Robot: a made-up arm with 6 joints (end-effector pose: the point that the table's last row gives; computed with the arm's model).
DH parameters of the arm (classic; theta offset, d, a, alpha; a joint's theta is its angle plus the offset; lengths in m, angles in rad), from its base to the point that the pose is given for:
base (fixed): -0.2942 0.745 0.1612 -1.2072
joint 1: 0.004 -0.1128 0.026 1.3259
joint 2: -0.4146 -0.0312 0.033 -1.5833
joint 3: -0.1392 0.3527 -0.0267 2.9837
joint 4: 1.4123 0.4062 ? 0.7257
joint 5: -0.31 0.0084 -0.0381 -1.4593
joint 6: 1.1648 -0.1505 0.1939 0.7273
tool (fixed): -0.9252 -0.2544 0 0
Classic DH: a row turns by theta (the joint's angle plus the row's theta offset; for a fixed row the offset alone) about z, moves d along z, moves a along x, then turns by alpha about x.
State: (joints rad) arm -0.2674 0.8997 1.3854 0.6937 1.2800 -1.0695
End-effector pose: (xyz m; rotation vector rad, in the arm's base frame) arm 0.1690 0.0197 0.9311 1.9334 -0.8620 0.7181
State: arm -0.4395 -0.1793 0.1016 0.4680 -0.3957 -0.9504
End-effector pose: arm 0.5630 -0.1621 0.6186 0.5903 -1.0185 -0.2838
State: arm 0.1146 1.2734 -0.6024 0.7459 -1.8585 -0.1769
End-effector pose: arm 0.3643 -0.0140 0.2545 -0.2063 -0.0497 0.9511
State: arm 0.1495 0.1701 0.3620 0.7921 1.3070 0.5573
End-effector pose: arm 0.4485 0.0815 0.7191 -0.7202 -1.9677 0.9004
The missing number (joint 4, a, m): -0.1593
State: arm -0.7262 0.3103 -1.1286 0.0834 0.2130 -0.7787
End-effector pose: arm 0.4230 0.0304 0.8613 -0.4732 -2.0235 0.9949
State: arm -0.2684 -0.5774 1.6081 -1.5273 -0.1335 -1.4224
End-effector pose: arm 0.3477 0.0373 0.8994 -1.4030 -1.7406 1.3491
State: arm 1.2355 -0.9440 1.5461 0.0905 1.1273 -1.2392
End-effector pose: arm 0.2761 -0.2906 0.4502 0.6237 -0.3419 -1.9605
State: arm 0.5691 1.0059 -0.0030 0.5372 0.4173 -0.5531
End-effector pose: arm 0.0523 0.2111 0.7111 1.4477 -0.8494 1.2363
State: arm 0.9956 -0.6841 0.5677 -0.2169 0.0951 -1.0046
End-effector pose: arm 0.1916 0.0597 0.3963 0.9155 0.4939 -1.4473
